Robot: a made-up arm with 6 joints.
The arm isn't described. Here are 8 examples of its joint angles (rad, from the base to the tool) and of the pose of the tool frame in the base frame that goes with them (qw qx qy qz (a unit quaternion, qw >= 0); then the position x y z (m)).
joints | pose
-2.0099 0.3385 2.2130 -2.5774 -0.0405 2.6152 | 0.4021 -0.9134 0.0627 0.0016 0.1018 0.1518 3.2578
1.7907 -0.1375 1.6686 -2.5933 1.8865 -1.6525 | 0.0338 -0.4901 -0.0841 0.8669 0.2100 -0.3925 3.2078
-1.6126 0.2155 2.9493 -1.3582 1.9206 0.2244 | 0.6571 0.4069 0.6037 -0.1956 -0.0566 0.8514 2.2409
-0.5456 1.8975 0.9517 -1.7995 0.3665 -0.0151 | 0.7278 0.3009 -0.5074 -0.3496 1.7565 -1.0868 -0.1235
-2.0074 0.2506 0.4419 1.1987 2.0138 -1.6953 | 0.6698 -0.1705 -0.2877 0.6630 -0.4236 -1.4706 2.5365
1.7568 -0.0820 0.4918 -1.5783 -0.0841 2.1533 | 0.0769 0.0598 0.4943 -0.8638 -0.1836 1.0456 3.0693
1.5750 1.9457 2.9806 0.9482 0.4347 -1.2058 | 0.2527 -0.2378 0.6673 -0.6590 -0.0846 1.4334 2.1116
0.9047 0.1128 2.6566 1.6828 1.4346 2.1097 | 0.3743 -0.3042 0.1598 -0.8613 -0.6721 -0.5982 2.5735
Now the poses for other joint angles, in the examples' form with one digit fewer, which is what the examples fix.
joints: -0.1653 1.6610 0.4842 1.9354 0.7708 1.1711
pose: 0.270 0.509 -0.201 -0.792 1.796 -0.173 -0.105
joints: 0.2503 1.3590 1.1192 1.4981 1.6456 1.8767
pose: 0.181 0.952 0.221 -0.104 2.185 0.731 1.296
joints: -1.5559 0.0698 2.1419 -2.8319 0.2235 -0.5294
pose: 0.121 -0.271 0.708 -0.641 0.019 0.640 3.163
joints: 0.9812 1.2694 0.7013 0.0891 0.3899 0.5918
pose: 0.259 -0.186 -0.082 0.944 1.300 1.959 0.938
